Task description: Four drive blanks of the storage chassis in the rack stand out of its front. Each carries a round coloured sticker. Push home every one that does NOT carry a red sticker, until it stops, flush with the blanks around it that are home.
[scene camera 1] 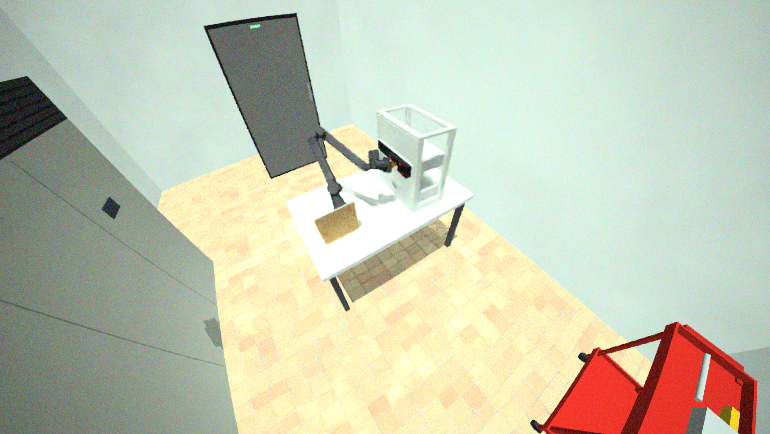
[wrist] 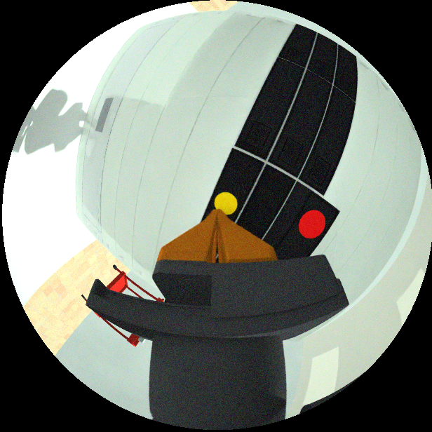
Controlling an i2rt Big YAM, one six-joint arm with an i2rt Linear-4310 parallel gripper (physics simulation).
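Pixels of known places: gripper, fingertip midpoint: point(scene camera 1: 396, 164); arm's base, origin of the base link: point(scene camera 1: 340, 207).
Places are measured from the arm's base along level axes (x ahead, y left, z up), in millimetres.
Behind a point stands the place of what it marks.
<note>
The storage chassis point(scene camera 1: 407, 168) {y -124, x 438, z 214 mm} point(wrist: 311, 90) is a black front with a grid of blanks, set in the white rack point(scene camera 1: 418, 173) {y -157, x 503, z 173 mm}. In the wrist view a blank with a yellow sticker point(wrist: 226, 203) lies at the near left of the grid, and a blank with a red sticker point(wrist: 312, 224) at the near right; the red one stands out. My gripper point(scene camera 1: 392, 163) {y 38, x 461, z 149 mm} point(wrist: 216, 215) is shut and empty. Its orange tips are at the lower edge of the yellow sticker; whether they touch is hard to tell. The near part of the grid is hidden behind the gripper.
The rack stands on a white table point(scene camera 1: 380, 235) {y -214, x 175, z -186 mm}. A brown panel point(scene camera 1: 337, 223) {y -91, x -64, z -36 mm} stands near the table's left front, by a second dark arm-like link point(scene camera 1: 326, 171) {y 150, x -1, z 199 mm}. A red cart point(scene camera 1: 653, 372) point(wrist: 118, 283) is at the lower right of the scene view. A dark door point(scene camera 1: 264, 91) is behind.
</note>
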